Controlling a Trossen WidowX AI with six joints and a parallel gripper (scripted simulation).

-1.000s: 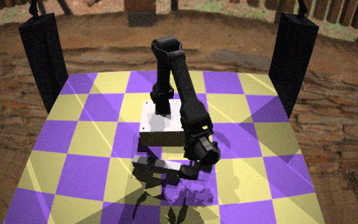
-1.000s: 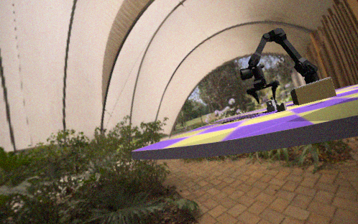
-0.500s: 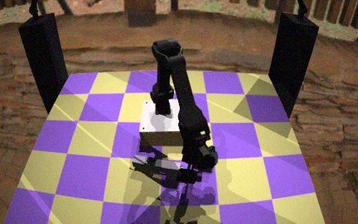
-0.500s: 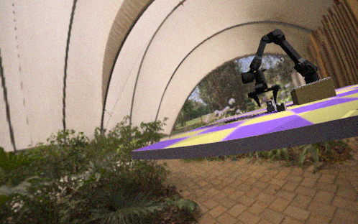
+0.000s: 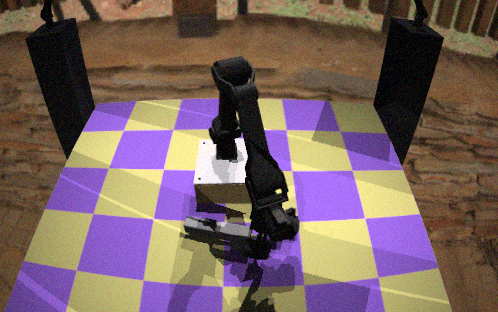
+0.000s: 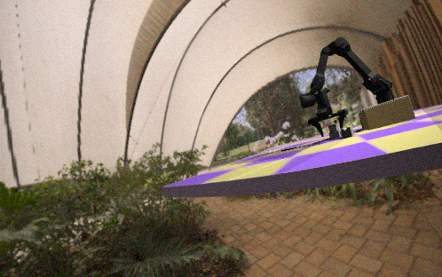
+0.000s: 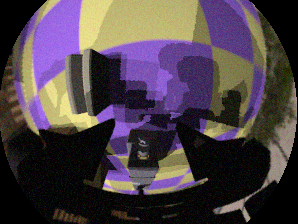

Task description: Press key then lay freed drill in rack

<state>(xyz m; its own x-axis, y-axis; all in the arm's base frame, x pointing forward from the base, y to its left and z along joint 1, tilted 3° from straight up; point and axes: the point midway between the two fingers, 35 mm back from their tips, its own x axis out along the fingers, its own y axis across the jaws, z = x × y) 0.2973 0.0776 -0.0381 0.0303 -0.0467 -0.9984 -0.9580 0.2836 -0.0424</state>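
The drill lies 50 mm to the right of my gripper tip, 30 mm above it and 20 mm behind it. Round my gripper tip: dark rack (70 mm to the left, 60 mm behind); dark key (130 mm to the right, 40 mm behind, 30 mm above).
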